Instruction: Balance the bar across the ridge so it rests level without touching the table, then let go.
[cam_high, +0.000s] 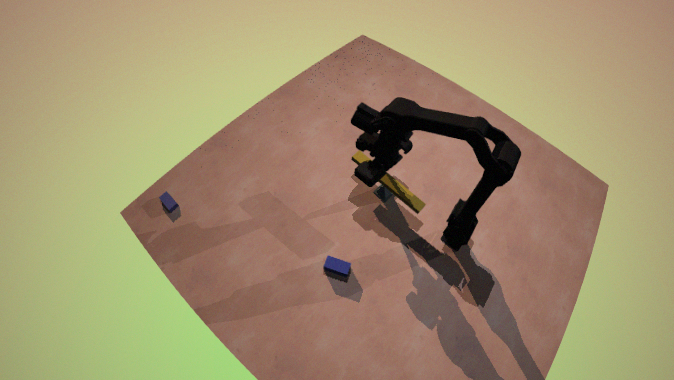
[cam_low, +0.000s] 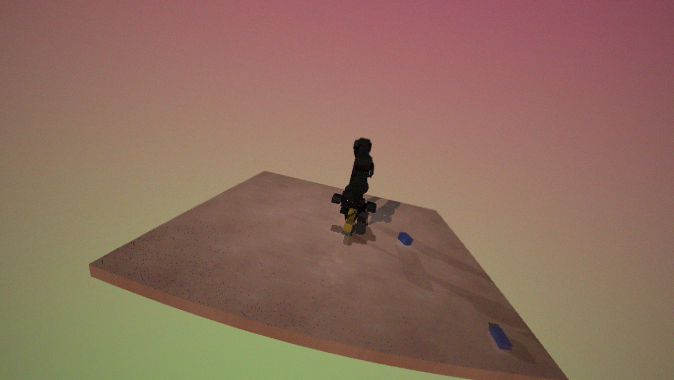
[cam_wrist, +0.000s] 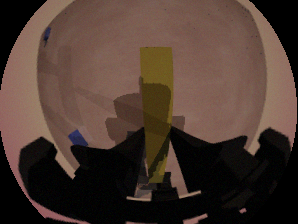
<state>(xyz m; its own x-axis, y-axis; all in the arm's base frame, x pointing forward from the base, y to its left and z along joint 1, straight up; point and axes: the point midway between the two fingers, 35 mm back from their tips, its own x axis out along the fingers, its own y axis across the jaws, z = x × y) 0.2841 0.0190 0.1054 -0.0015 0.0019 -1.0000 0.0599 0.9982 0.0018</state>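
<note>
My gripper tip is now 3 cm past the yellow bar.
</note>
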